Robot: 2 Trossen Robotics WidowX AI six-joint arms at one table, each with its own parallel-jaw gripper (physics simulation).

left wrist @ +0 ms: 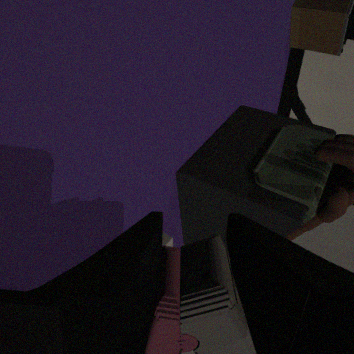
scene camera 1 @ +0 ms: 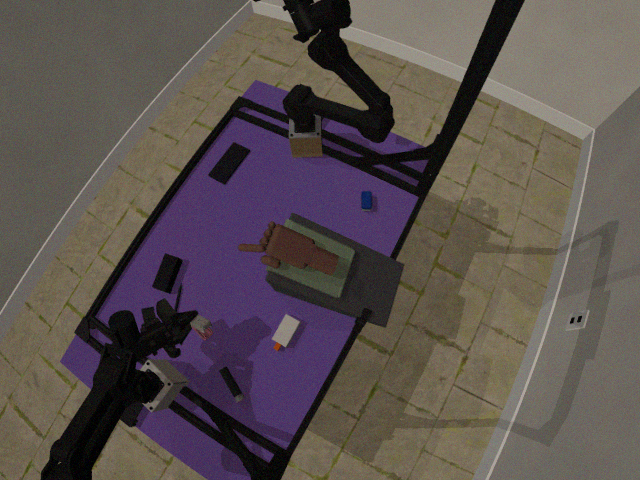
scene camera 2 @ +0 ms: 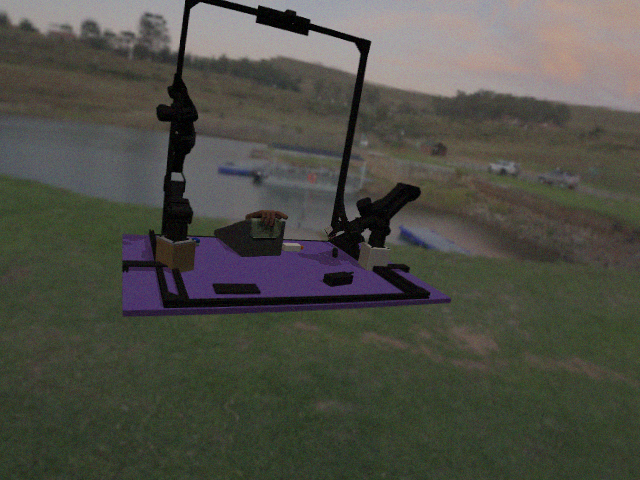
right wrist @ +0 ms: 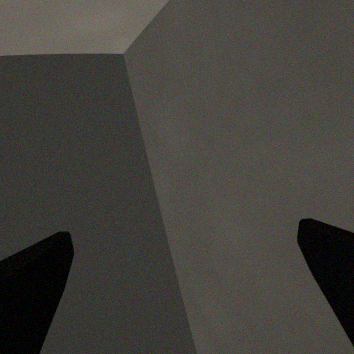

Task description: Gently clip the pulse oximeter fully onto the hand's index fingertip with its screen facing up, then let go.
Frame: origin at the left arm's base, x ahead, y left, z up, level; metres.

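Seen in the pictures: left gripper, fingertip midpoint: (left wrist: 194, 223) (scene camera 1: 197, 314) (scene camera 2: 329, 238); right gripper, fingertip midpoint: (scene camera 2: 179, 80) (right wrist: 186, 236); left arm's base at its link origin: (scene camera 1: 149, 385) (scene camera 2: 376, 245); right arm's base at its link origin: (left wrist: 348, 23) (scene camera 1: 304, 124) (scene camera 2: 176, 238).
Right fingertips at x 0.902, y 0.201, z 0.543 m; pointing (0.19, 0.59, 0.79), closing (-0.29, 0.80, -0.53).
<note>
Offsets run from my right fingertips to a thing's top centre. "*": to the spot under its first point. Level surfaces: height alone.
The pulse oximeter @(0.681 m back, 0.227 m right, 0.476 m down) (scene camera 1: 202, 326) (left wrist: 207, 300), pink and light grey with a dark screen, is between the fingers of my left gripper (scene camera 1: 191, 321) (left wrist: 194, 223), which is shut on it. It is held above the table, apart from the hand. The brown hand (scene camera 1: 294, 246) (scene camera 2: 267, 215) (left wrist: 337, 202) lies on a green pad on a dark grey wedge. Its index finger (scene camera 1: 250, 248) sticks out to the left in scene camera 1. My right gripper (right wrist: 186, 236) is open and empty, facing the walls; in scene camera 1 its arm is raised at the top edge.
A white box with an orange end @(0.573 m back, 0.388 m right, 0.620 m down) (scene camera 1: 285, 330) lies between the oximeter and the wedge @(* 0.302 m back, 0.515 m right, 0.600 m down) (scene camera 1: 379, 279). A dark cylinder @(0.775 m back, 0.355 m right, 0.620 m down) (scene camera 1: 231, 384), a blue object @(0.111 m back, 0.349 m right, 0.615 m down) (scene camera 1: 366, 199), a black block @(0.653 m back, 0.011 m left, 0.613 m down) (scene camera 1: 168, 272) and a flat black slab @(0.245 m back, 0.111 m left, 0.640 m down) (scene camera 1: 229, 162) lie on the purple table @(0.647 m down) (scene camera 1: 217, 222). Black frame bars edge the table.
</note>
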